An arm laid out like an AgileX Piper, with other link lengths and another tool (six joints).
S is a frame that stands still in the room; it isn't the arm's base.
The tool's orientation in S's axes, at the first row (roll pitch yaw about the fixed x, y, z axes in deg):
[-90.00, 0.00, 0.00]
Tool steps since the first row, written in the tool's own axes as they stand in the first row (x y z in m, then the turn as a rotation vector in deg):
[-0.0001, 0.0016, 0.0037, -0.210, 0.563, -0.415]
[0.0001, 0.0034, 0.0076, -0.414, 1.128, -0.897]
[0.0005, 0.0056, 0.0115, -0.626, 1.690, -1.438]
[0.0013, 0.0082, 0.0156, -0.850, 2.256, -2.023]
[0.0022, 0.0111, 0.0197, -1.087, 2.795, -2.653]
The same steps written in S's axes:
[-0.0001, 0.0037, -0.0016, -0.210, -0.415, -0.563]
[0.0001, 0.0076, -0.0034, -0.414, -0.897, -1.128]
[0.0005, 0.0115, -0.0056, -0.626, -1.438, -1.690]
[0.0013, 0.0156, -0.0082, -0.850, -2.023, -2.256]
[0.0022, 0.0197, -0.0111, -1.087, -2.653, -2.795]

